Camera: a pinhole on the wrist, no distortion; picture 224 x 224 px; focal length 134.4 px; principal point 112.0 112.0 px. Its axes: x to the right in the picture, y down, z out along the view. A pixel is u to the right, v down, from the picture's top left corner.
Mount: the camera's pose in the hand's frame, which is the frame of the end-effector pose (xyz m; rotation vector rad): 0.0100 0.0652 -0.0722 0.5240 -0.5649 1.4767
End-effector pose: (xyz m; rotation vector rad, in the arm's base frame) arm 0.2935 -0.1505 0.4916 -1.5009 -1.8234 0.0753
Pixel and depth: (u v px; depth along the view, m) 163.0 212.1 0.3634
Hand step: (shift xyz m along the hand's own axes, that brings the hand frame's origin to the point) -0.2703 -0.0542 0.2904
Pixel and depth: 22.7 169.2 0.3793
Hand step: -0.1670 -0.3664 0.0536
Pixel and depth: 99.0 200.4 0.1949
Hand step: -0.1247 -0.0704 0.0629
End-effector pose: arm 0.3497 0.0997 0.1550 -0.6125 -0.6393 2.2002
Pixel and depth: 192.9 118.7 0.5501
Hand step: -0.0307 -0.0337 0.5615
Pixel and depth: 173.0 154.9 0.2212
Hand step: -0.0663 0.0022 0.1606
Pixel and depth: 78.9 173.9 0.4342
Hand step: -0.2053 -0.2893 0.1883
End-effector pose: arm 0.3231 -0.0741 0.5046 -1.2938 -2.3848 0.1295
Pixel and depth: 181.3 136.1 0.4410
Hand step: -0.0802 -0.0415 0.4104
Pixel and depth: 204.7 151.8 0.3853
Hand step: -0.1128 0.0248 0.3919
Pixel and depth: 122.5 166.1 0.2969
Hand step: -0.1187 -0.1040 0.1682
